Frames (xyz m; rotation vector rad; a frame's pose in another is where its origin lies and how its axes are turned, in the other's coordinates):
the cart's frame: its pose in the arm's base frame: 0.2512 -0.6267 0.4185 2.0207 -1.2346 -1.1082
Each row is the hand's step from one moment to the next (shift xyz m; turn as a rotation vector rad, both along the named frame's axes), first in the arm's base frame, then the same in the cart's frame.
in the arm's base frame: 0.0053 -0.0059 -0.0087 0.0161 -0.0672 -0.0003
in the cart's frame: 0.0098 -0.0065 0.0002 0.0642 0.0224 -0.0124
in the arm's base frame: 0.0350 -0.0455 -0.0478 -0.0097 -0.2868 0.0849
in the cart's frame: 0.0672 -0.0324 -0.0037 0.2222 0.1979 -0.0322
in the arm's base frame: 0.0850 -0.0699 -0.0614 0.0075 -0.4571 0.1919
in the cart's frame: 0.1066 -0.0551 -0.0385 0.3387 0.3477 -0.1008
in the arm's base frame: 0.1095 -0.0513 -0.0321 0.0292 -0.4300 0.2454
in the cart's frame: 0.0851 -0.0526 -0.0751 0.3000 0.3662 -0.1479
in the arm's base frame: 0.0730 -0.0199 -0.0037 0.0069 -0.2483 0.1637
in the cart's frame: 0.0374 -0.0280 -0.0597 0.1625 0.2329 -0.0886
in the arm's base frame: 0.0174 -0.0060 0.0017 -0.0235 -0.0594 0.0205
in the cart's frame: 0.0091 -0.0041 -0.0156 0.0396 0.0532 0.0100
